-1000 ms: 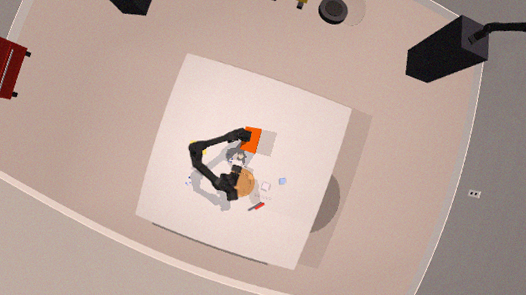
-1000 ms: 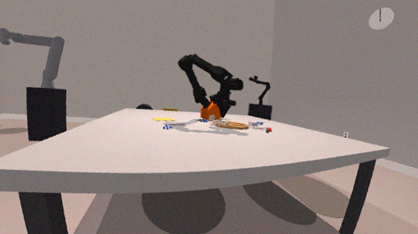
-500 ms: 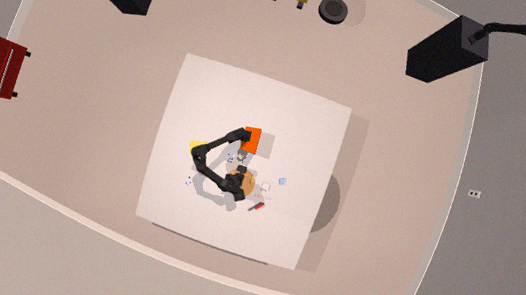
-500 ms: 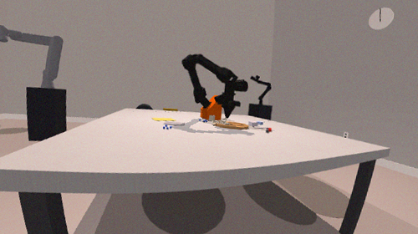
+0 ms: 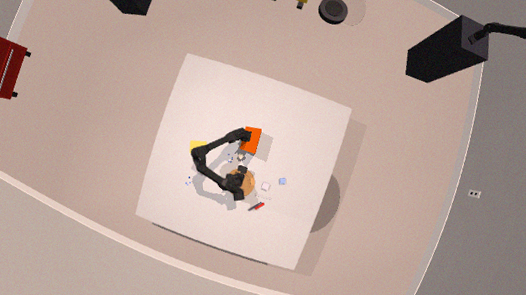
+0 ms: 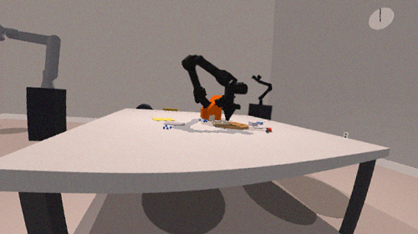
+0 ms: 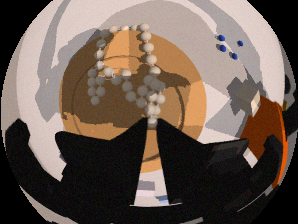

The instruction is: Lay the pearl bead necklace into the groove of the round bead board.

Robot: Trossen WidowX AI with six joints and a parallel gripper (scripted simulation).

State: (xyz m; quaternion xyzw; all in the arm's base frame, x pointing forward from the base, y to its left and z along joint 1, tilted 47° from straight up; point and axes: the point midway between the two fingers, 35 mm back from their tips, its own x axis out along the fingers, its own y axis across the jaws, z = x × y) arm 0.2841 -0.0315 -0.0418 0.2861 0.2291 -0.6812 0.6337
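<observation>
Right now the round tan bead board is 3 cm ahead of my gripper tip, 1 cm to the left of it and 1 cm below it. Round my gripper tip: tool: 18 cm ahead, 16 cm to the left, 2 cm below; then white square: 2 cm ahead, 18 cm to the left, 1 cm below; then pale blue cube: 4 cm behind, 29 cm to the left, 1 cm below.
</observation>
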